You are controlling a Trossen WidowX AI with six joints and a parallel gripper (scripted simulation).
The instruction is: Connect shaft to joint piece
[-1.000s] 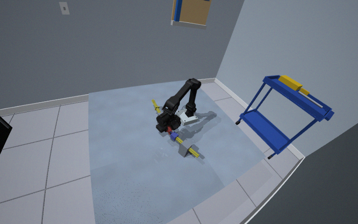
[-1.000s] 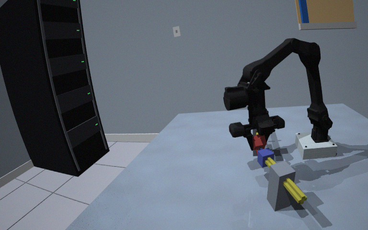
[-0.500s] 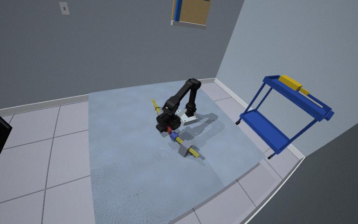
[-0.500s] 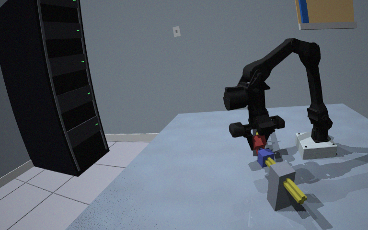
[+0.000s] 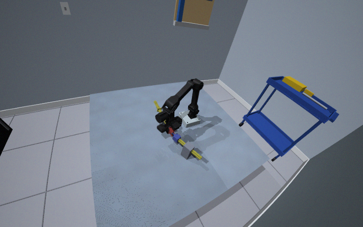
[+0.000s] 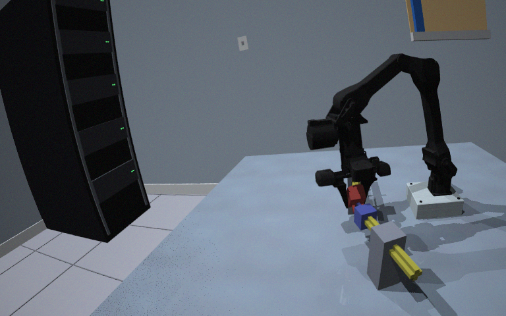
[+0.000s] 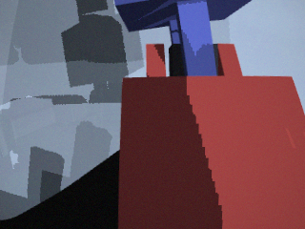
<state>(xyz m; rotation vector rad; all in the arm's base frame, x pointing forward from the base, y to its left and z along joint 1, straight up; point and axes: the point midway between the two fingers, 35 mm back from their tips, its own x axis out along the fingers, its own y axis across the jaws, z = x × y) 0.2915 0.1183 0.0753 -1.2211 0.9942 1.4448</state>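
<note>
My gripper tip is 1 cm to the right of the joint piece and 3 cm below it.
</note>
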